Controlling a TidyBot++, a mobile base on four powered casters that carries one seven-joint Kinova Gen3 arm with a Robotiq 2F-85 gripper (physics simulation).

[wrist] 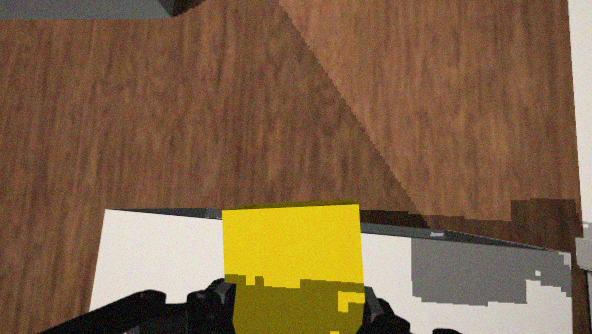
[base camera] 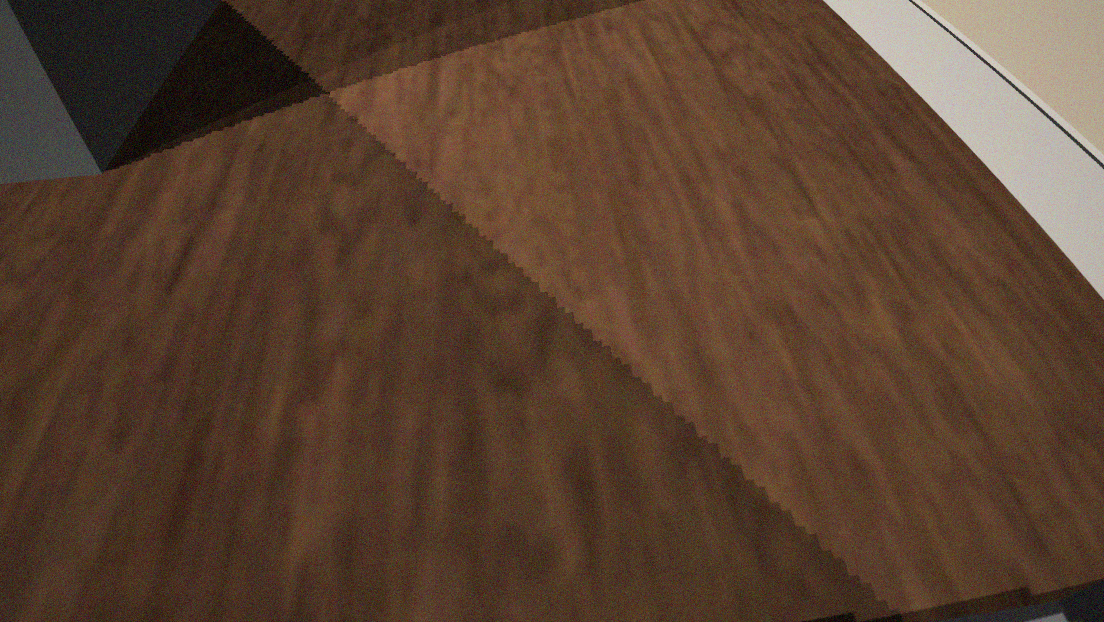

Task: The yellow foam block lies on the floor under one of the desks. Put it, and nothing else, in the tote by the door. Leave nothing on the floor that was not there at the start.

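Places are measured from the arm's base along level axes (x ahead, y left, z up), in metres.
Where they show: gripper, fingertip midpoint: (wrist: pixel 299 297).
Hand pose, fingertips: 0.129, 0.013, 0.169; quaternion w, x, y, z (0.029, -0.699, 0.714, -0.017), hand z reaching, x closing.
Note:
After its pixels a point has its place, as x, y, z.
The yellow foam block (wrist: pixel 292 245) {0.158, 0.016, 0.197} is at the bottom middle of the wrist view, between the two black fingers of my gripper (wrist: pixel 299 297) {0.129, 0.012, 0.169}. The gripper is shut on it and holds it above the white top of my base (wrist: pixel 155 250) {0.111, 0.184, -0.014}. The block's lower part lies in shadow. A grey box-like thing (base camera: pixel 38 108) {0.616, 0.444, -0.316} (wrist: pixel 85 9) {0.607, 0.619, -0.355} with a dark side stands on the floor at the upper left of both views; whether it is the tote I cannot tell.
Wooden floor (base camera: pixel 463 347) {0.383, 0.032, -0.397} (wrist: pixel 200 110) {0.383, 0.314, -0.397} stretches ahead, crossed by a slanting shadow edge. A white baseboard (base camera: pixel 965 115) {0.680, -0.531, -0.372} and a beige wall (base camera: pixel 1058 61) {0.616, -0.548, -0.268} run along the right in the base camera view. A pale strip (wrist: pixel 582 125) {0.398, -0.545, -0.380} shows at the wrist view's right edge.

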